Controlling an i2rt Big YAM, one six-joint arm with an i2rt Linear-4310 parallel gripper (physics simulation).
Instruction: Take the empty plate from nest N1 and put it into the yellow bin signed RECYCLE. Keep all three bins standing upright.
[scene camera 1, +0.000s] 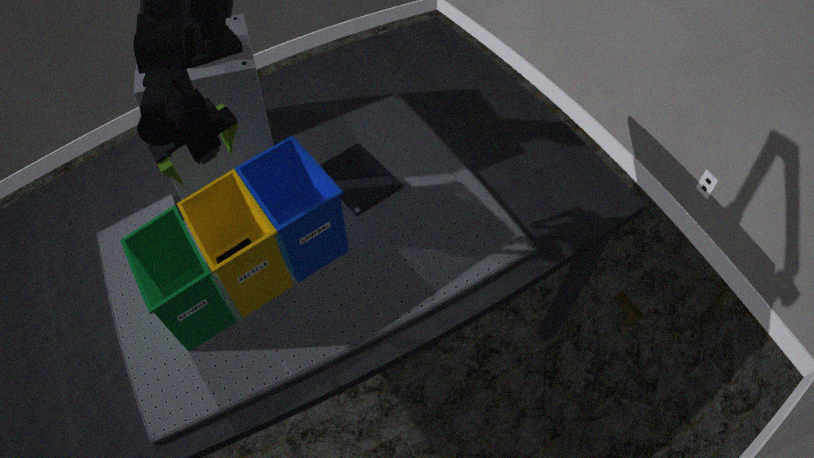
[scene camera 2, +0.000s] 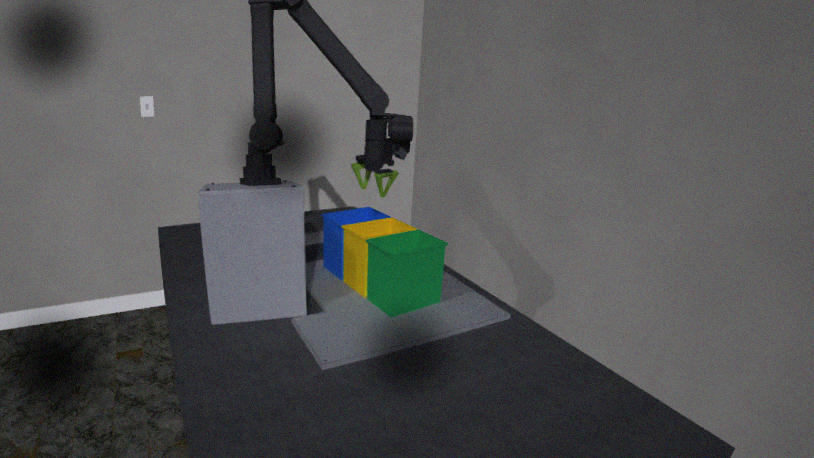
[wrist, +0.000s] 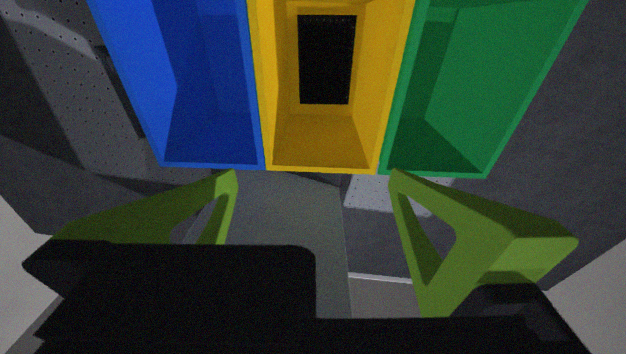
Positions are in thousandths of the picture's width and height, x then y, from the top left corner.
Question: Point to the gripper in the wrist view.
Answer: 501, 499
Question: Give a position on a yellow recycle bin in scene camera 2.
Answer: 437, 538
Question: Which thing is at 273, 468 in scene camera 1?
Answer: A yellow recycle bin.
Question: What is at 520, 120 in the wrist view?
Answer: A black plate.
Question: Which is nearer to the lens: the yellow recycle bin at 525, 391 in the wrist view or the green returns bin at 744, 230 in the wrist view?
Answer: The yellow recycle bin.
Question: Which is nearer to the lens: the blue general bin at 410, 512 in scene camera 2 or the green returns bin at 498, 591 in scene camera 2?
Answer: The green returns bin.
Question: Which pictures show the green returns bin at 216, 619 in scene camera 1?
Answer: Scene camera 1, scene camera 2 and the wrist view: all of them.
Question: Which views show the blue general bin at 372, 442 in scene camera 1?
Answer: Scene camera 1, scene camera 2 and the wrist view: all of them.
